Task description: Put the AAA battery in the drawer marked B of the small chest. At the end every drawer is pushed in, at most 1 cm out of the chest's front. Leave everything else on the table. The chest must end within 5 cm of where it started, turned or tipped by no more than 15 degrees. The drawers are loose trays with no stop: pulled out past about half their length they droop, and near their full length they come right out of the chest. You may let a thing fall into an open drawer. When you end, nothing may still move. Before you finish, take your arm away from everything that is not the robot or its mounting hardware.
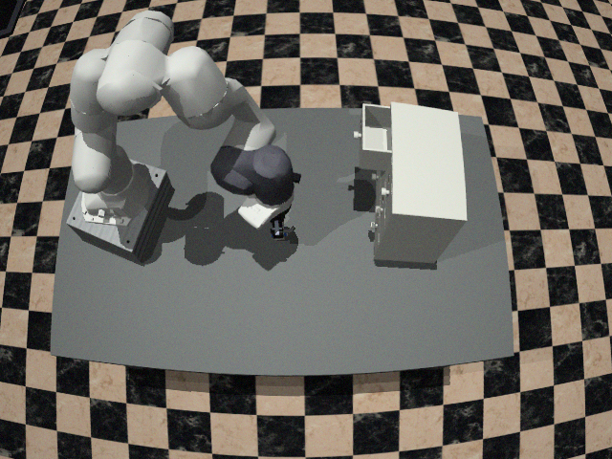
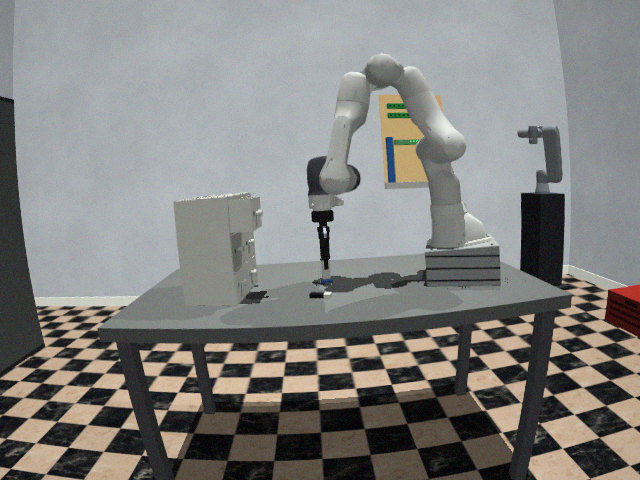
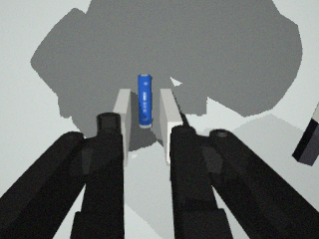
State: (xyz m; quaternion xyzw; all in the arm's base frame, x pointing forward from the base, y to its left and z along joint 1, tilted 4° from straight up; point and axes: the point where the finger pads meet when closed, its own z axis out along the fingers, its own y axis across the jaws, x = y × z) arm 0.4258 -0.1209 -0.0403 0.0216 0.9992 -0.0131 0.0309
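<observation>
The blue AAA battery is 5 cm below my hand. The rest, counted from my hand: black-and-white block (17 cm to the left, 4 cm below, 4 cm ahead); then drawer (30 cm ahead, 20 cm above, 12 cm to the left).
</observation>
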